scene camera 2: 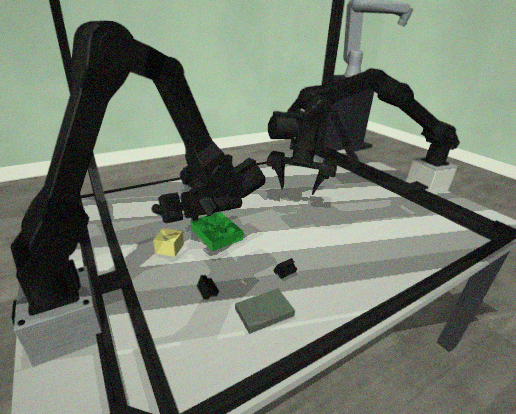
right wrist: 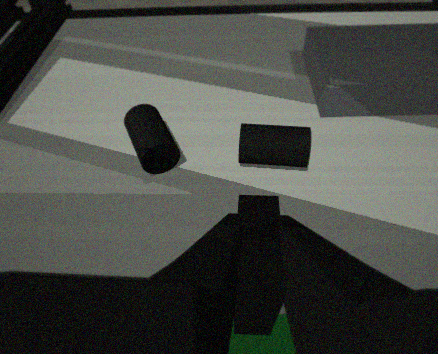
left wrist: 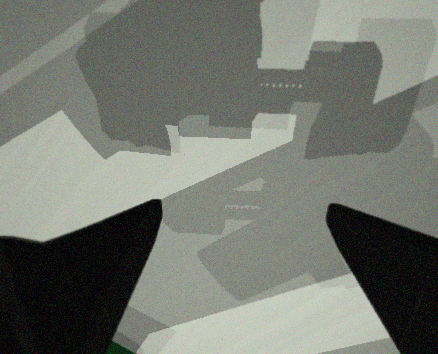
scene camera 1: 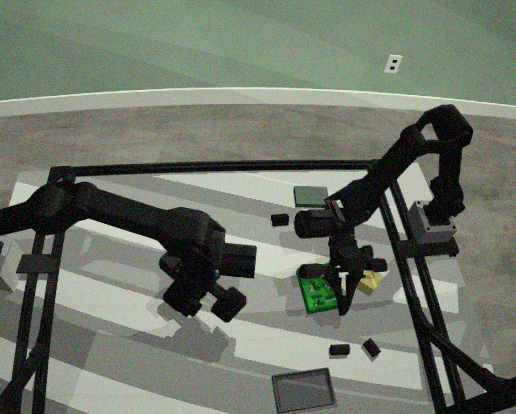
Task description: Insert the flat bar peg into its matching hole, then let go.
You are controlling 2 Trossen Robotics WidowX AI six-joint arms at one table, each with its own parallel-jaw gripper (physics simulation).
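Note:
The flat bar peg [right wrist: 258, 265] is a dark bar, upright in the right wrist view between the fingertips of my right gripper [right wrist: 257, 227] [scene camera 1: 344, 306], which is shut on it. The green board [scene camera 1: 311, 295] [scene camera 2: 217, 239] [right wrist: 262, 344] with cut-out holes lies on the table. In scene camera 1 the right fingertips show at the board's right edge; how high the bar is above it I cannot tell. The arm hides part of the board, and the matching hole cannot be made out. My left gripper [scene camera 2: 298, 190] [left wrist: 243, 209] is open and empty, above the table apart from the board.
A yellow block [scene camera 1: 371, 282] [scene camera 2: 168, 243] lies beside the board. Two dark cylinders [scene camera 1: 339, 349] [right wrist: 275, 145] lie near a grey tray [scene camera 1: 274, 395]. Behind the board are a grey-green block [scene camera 1: 310, 196] [scene camera 2: 265, 310] and small black pieces [scene camera 2: 285, 268]. Black rails frame the table.

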